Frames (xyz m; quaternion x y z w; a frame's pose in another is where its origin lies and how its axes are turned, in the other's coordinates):
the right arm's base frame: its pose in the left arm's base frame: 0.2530 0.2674 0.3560 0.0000 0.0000 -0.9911 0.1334
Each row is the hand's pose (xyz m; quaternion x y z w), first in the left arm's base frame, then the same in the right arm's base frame.
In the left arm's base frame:
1: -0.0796 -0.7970 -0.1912 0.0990 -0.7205 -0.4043 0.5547
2: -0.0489 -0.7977 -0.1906 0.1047 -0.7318 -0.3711 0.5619
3: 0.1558 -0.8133 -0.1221 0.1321 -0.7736 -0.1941 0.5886
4: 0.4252 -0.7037 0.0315 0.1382 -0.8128 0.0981 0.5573
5: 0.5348 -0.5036 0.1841 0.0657 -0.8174 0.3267 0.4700
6: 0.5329 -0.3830 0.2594 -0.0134 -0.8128 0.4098 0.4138
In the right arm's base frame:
1: 0.6022 0.9386 -0.5472 0.7272 0.0020 0.4958 0.4747
2: 0.5728 0.9474 -0.5466 0.7392 0.0061 0.5074 0.4428
3: 0.3795 1.0165 -0.4781 0.7843 0.0277 0.5574 0.2709
4: 0.0907 0.9821 -0.3245 -0.8240 -0.0285 -0.5654 0.0229
5: -0.0679 0.8181 -0.1719 -0.8188 0.0439 -0.5094 0.2611
6: -0.0980 0.7013 -0.0966 -0.8038 0.1217 -0.4648 0.3509

